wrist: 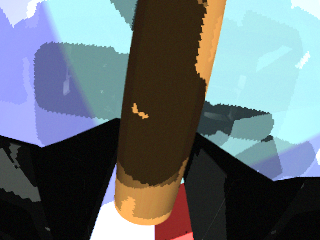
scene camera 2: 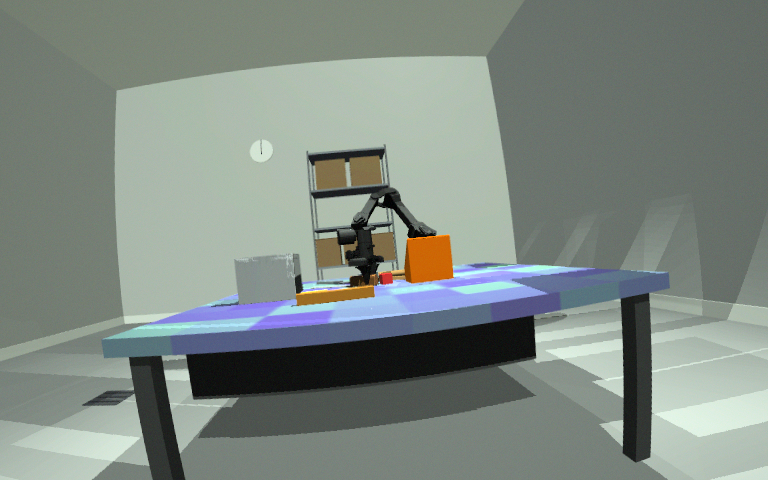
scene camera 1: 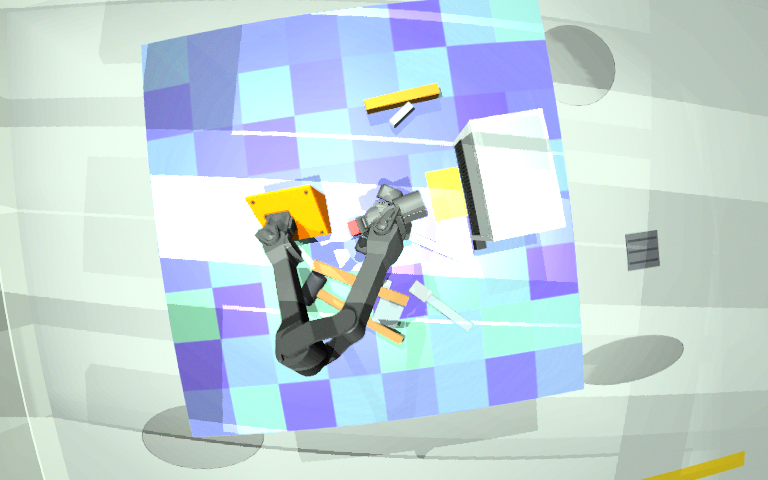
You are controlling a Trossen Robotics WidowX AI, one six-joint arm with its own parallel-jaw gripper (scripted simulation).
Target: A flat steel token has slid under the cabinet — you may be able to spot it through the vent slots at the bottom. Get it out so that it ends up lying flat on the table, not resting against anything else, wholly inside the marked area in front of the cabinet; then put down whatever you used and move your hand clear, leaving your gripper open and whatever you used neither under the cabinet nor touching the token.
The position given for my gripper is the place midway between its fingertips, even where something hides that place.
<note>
I see my gripper (scene camera 2: 369,283), a yellow bar (scene camera 1: 428,92), a grey scraper (scene camera 1: 417,289) and a cabinet (scene camera 1: 506,165).
The yellow bar shows as well in scene camera 2 (scene camera 2: 311,298). My gripper is seen too in the wrist view (wrist: 153,132). The cabinet shows as well in scene camera 2 (scene camera 2: 265,279). The wrist view misses the yellow bar: it is out of frame. The wrist view does not show the grey scraper: it is out of frame.
</note>
